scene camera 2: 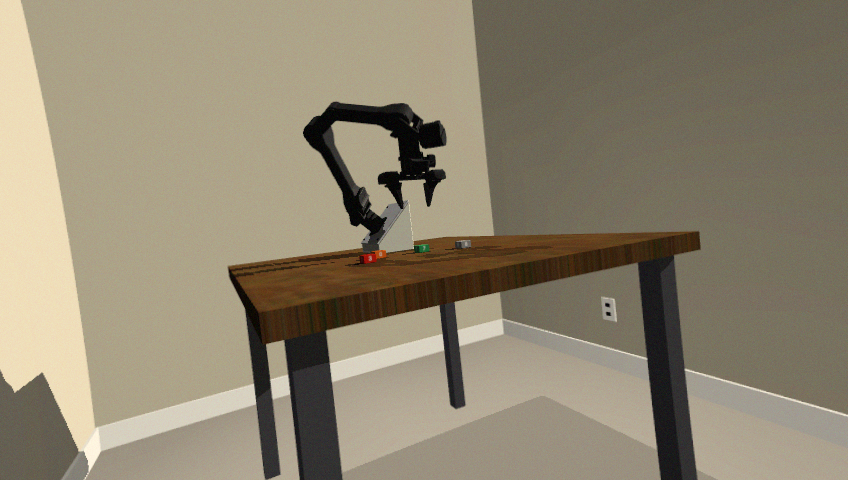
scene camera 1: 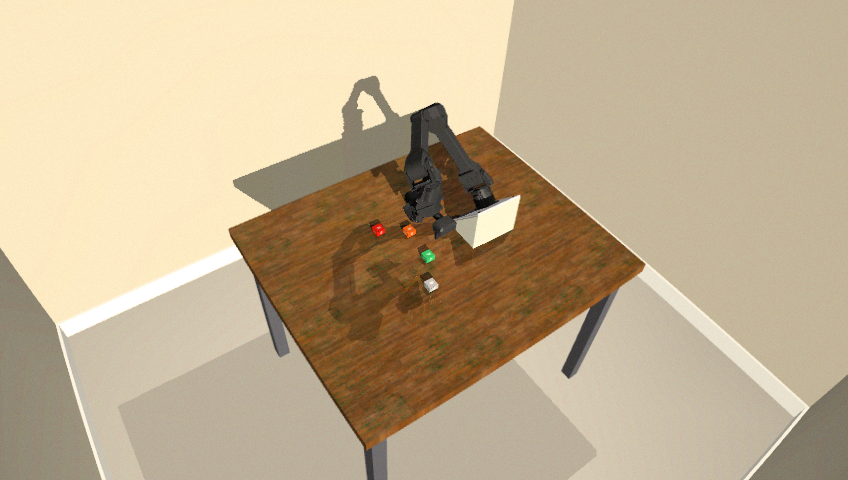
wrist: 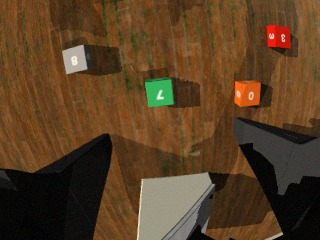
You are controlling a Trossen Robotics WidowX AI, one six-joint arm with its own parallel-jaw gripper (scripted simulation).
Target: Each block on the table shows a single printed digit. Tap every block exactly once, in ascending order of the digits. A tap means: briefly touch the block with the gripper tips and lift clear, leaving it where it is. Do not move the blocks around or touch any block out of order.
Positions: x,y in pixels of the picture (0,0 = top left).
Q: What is my gripper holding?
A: Nothing.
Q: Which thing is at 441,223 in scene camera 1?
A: My gripper.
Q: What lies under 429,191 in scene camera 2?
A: My gripper.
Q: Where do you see a green block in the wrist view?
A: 159,91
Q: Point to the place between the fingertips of my gripper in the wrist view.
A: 173,132
